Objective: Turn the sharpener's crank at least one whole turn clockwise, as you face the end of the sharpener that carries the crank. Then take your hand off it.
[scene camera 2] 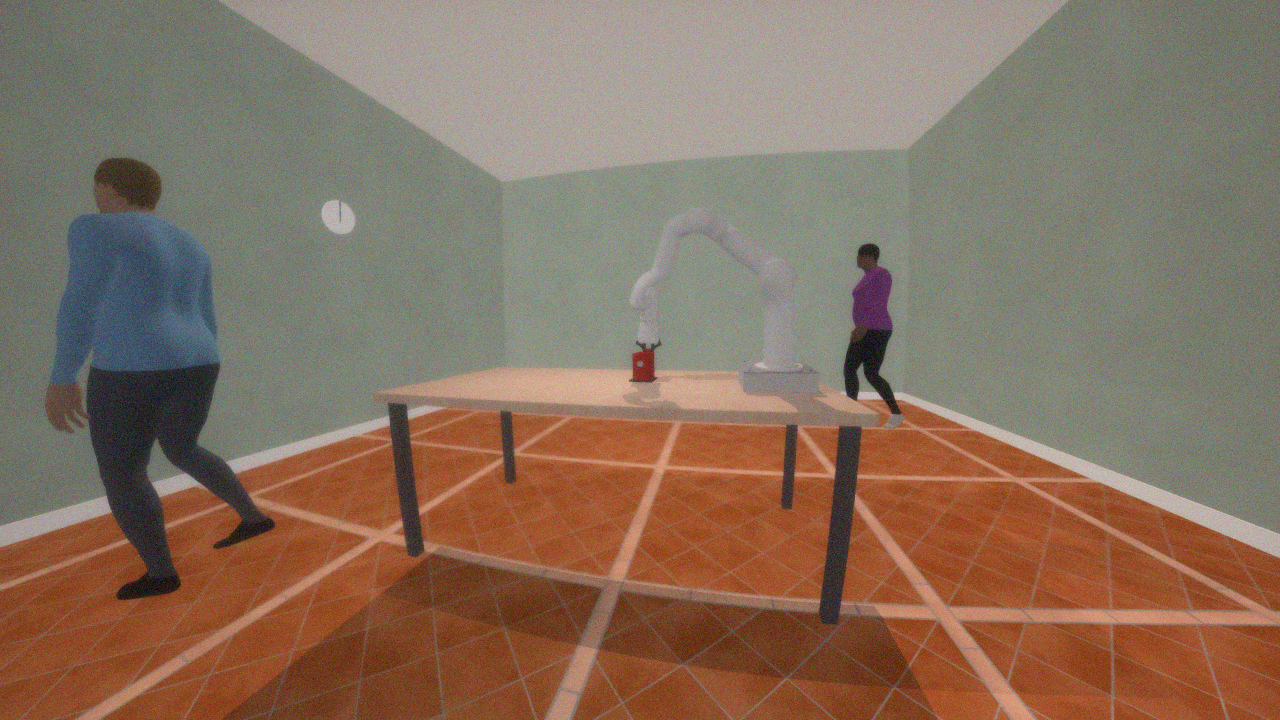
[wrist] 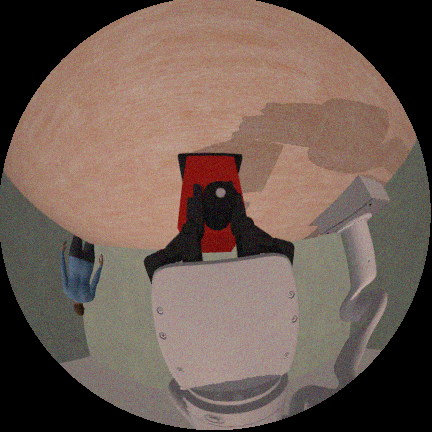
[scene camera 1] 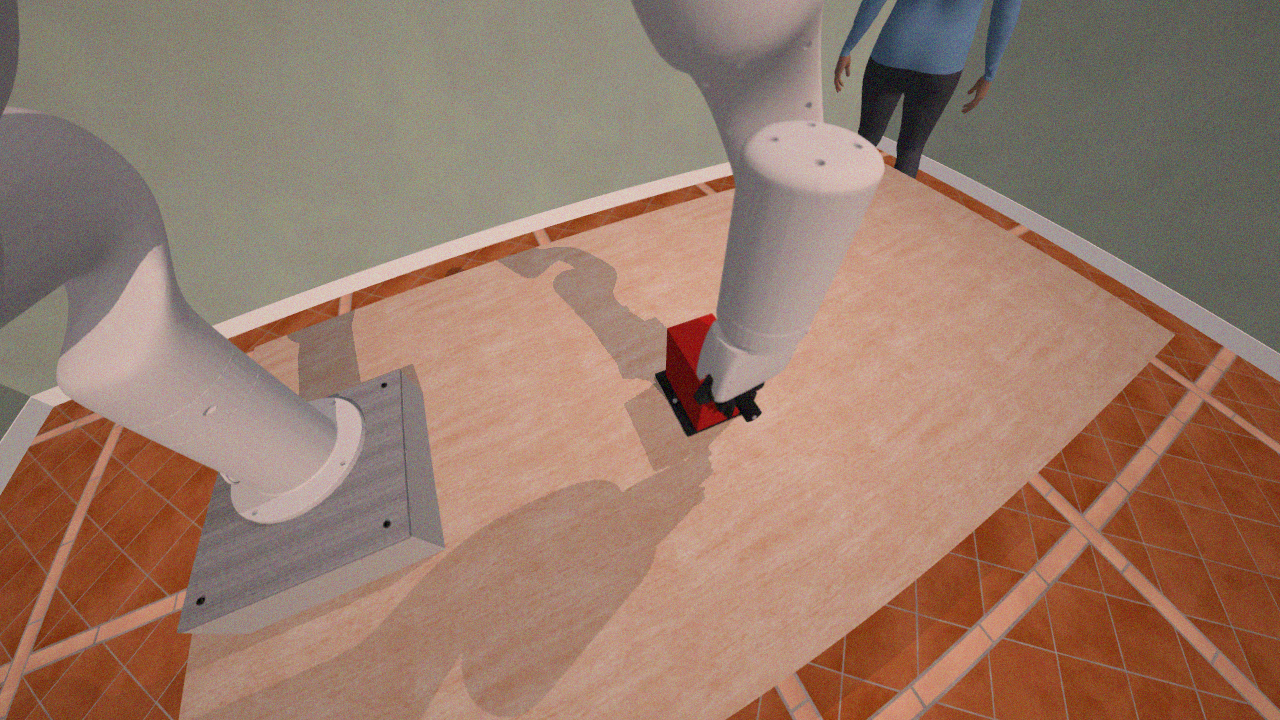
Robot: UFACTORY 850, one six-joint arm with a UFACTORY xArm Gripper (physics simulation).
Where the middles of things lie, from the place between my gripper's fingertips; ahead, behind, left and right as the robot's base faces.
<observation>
I see my gripper 5 cm to the right of the red sharpener [scene camera 1: 679,382], 2 cm short of it and 2 cm above it. From my hand the other things lie so: black crank handle [wrist: 217,211]: 3 cm above, 2 cm to the right, 1 cm behind.
</observation>
